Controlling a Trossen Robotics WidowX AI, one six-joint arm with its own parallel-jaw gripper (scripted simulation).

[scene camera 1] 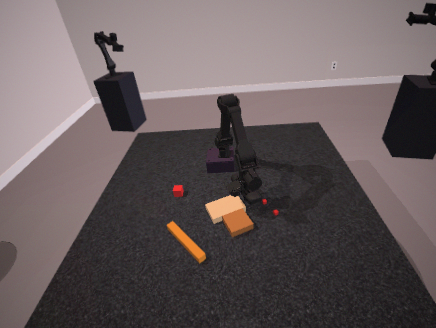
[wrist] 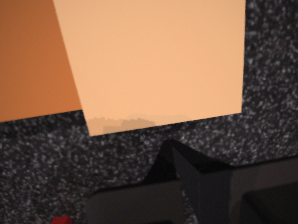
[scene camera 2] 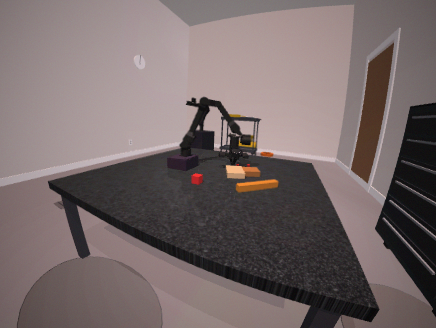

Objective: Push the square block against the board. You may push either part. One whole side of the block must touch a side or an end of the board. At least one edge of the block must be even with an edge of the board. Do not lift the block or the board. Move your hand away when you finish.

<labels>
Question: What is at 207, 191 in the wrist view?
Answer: The gripper.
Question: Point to a tan flat block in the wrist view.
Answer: At 131, 71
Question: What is the gripper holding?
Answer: Nothing.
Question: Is the gripper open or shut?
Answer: Shut.
</labels>
